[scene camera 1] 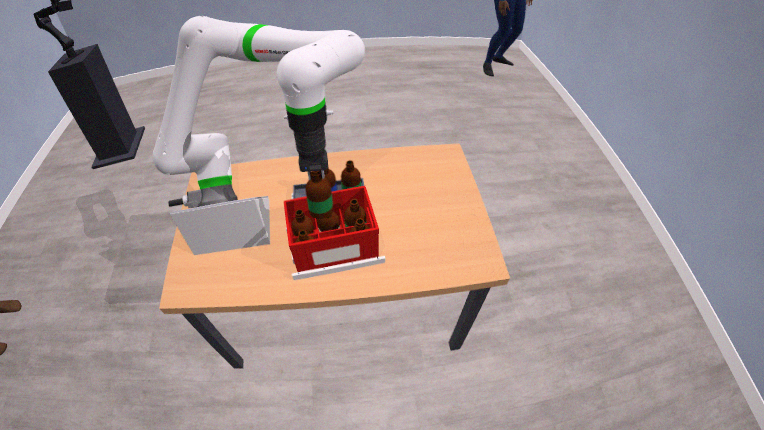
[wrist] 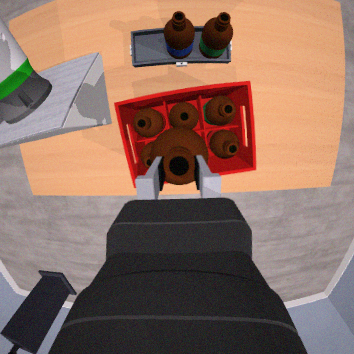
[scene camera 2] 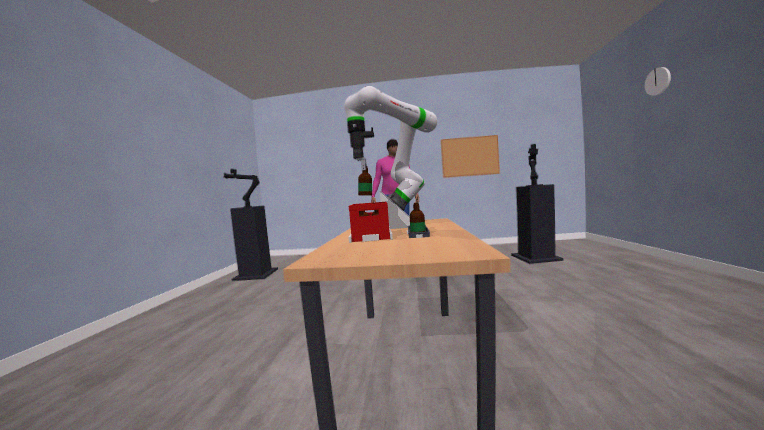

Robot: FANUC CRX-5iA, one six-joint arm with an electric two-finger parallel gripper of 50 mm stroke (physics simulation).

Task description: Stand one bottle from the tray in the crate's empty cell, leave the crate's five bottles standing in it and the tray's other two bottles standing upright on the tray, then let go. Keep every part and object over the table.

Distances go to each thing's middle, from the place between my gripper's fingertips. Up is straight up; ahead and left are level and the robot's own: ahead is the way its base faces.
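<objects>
Relative to the grey tray point(wrist: 148, 47), my hand is 350 mm above it, 260 mm to the right of it and 40 mm short of it.
</objects>
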